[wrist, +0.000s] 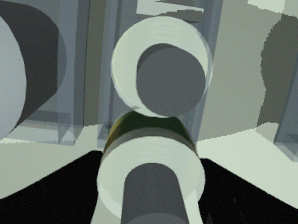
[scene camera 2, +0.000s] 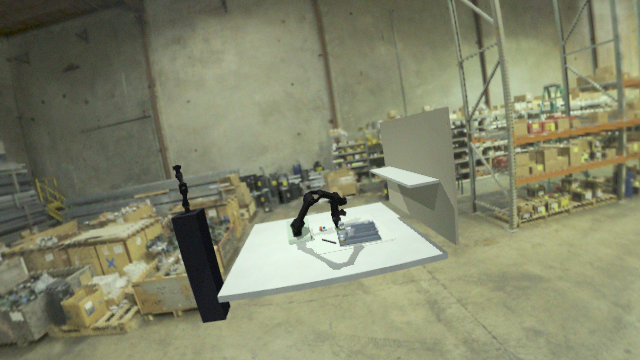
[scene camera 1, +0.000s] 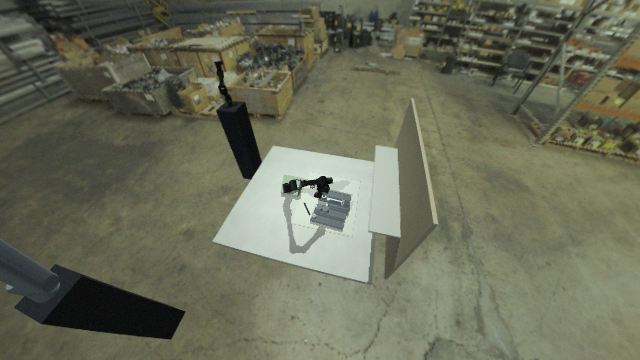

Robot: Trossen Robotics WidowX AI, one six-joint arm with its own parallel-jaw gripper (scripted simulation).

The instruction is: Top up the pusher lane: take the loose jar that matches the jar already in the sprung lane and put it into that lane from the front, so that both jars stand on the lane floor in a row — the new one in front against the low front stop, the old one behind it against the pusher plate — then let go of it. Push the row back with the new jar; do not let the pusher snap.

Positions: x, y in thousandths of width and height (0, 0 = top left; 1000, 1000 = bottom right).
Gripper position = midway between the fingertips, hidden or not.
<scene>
I see my gripper (wrist: 502, 739) and a jar (wrist: 545, 297).
</scene>
